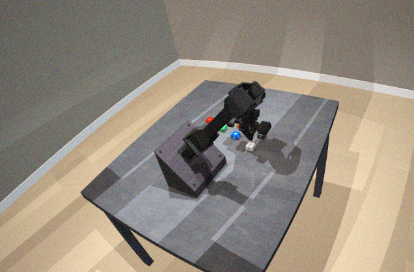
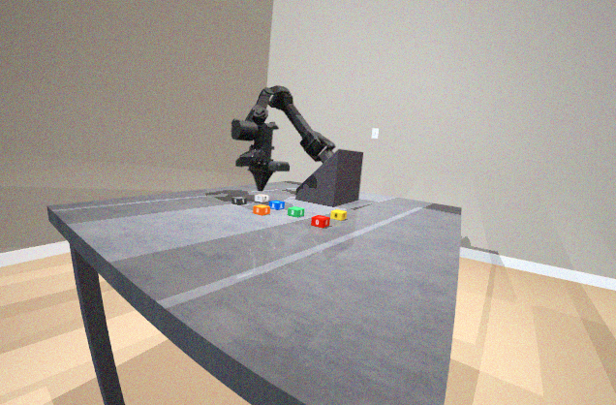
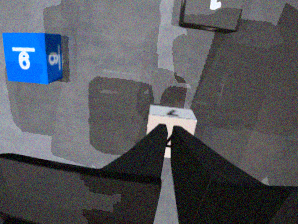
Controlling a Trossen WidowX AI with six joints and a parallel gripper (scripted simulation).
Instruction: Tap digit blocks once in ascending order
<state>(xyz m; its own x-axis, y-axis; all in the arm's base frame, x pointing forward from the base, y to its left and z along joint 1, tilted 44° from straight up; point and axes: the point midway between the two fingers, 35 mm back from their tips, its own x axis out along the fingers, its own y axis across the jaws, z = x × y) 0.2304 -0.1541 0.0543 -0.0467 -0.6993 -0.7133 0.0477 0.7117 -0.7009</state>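
My gripper tip is 10 mm past the white block and 20 mm above it. The rest, counted from my gripper tip: black block 80 mm ahead, 20 mm to the right, 20 mm below; then orange block 120 mm ahead, 110 mm to the left, 20 mm below; then blue block 40 mm ahead, 100 mm to the left, 20 mm below.
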